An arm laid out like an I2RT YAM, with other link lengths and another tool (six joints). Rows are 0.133 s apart.
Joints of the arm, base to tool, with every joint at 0 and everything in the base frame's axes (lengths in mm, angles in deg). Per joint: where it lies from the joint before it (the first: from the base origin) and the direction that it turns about. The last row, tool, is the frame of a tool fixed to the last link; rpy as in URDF.
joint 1: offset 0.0 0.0 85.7 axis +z
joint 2: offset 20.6 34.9 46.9 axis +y
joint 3: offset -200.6 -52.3 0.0 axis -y
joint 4: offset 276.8 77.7 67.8 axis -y
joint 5: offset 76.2 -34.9 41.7 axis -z
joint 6: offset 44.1 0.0 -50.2 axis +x
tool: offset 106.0 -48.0 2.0 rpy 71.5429 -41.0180 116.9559
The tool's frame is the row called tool.
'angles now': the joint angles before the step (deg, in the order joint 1, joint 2, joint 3, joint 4, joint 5, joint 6). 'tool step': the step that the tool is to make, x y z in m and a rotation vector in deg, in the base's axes. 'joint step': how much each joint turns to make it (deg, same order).
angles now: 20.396, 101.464, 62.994, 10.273, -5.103, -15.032
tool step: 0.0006, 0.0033, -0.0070, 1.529, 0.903, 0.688
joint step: -0.101, 1.107, 0.158, 0.753, -1.523, 1.171
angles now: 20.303, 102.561, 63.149, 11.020, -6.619, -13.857
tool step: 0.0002, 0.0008, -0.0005, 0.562, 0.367, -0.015
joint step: 0.002, 0.148, 0.236, -0.168, -0.297, 0.587
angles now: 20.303, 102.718, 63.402, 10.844, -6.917, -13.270
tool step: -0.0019, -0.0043, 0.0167, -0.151, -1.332, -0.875
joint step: -0.084, -2.809, -0.561, -1.070, 0.981, -0.164
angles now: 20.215, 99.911, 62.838, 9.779, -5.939, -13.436
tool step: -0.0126, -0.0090, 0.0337, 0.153, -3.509, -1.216
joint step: -0.002, -7.715, -3.813, -0.596, 1.557, -0.440
